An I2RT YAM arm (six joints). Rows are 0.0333 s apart.
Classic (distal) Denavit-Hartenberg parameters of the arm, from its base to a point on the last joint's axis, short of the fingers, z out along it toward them. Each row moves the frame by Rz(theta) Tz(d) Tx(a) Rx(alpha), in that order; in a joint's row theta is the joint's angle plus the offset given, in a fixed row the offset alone. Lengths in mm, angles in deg.
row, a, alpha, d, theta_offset
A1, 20, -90, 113.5, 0
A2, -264, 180, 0, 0
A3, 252.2, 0, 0, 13.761
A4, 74, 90, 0, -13.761
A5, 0, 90, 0, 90
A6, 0, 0, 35.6, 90
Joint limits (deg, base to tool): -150..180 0..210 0..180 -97..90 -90..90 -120..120
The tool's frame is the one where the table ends.
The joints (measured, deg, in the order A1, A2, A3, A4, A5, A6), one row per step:
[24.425, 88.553, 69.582, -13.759, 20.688, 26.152]
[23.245, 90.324, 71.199, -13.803, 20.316, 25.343]
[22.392, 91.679, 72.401, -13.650, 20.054, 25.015]
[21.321, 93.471, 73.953, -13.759, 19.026, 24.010]
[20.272, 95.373, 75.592, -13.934, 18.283, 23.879]
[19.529, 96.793, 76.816, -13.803, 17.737, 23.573]
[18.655, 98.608, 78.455, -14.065, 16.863, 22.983]
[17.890, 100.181, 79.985, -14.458, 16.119, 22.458]
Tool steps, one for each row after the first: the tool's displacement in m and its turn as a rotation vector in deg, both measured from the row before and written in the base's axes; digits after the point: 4 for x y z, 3 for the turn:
[0.0099, -0.0034, -0.0010, -0.592, 0.264, -0.457]
[0.0076, -0.0025, -0.0008, -0.151, 0.059, -0.466]
[0.0096, -0.0030, -0.0021, -0.470, 0.549, 0.307]
[0.0099, -0.0032, -0.0026, 0.116, 0.557, -0.361]
[0.0075, -0.0023, -0.0017, 0.003, 0.171, -0.127]
[0.0091, -0.0027, -0.0027, -0.180, 0.587, 0.166]
[0.0079, -0.0026, -0.0021, -0.178, 0.557, 0.133]

